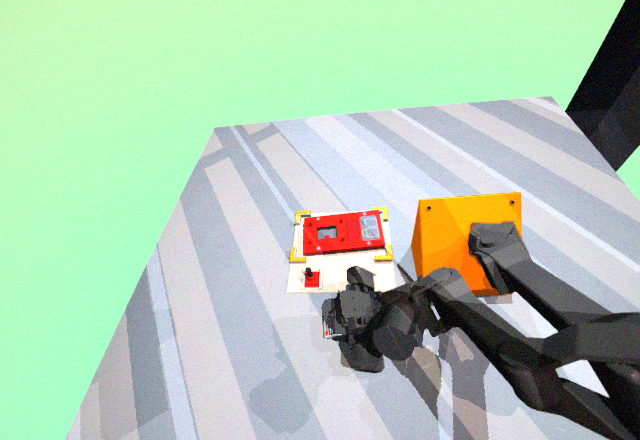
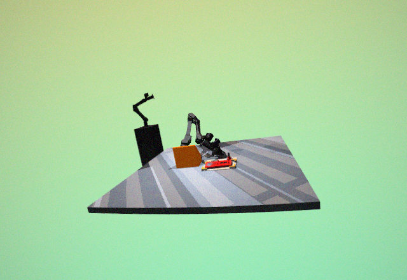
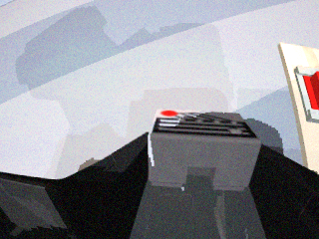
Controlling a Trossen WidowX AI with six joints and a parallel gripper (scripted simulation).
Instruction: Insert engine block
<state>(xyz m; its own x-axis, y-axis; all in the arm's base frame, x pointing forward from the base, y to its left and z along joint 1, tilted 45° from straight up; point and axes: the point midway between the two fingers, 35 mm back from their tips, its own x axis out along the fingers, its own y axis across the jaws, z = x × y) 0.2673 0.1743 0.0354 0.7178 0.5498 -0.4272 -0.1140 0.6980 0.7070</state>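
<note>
The grey engine block is 10 mm behind my gripper tip.
</note>
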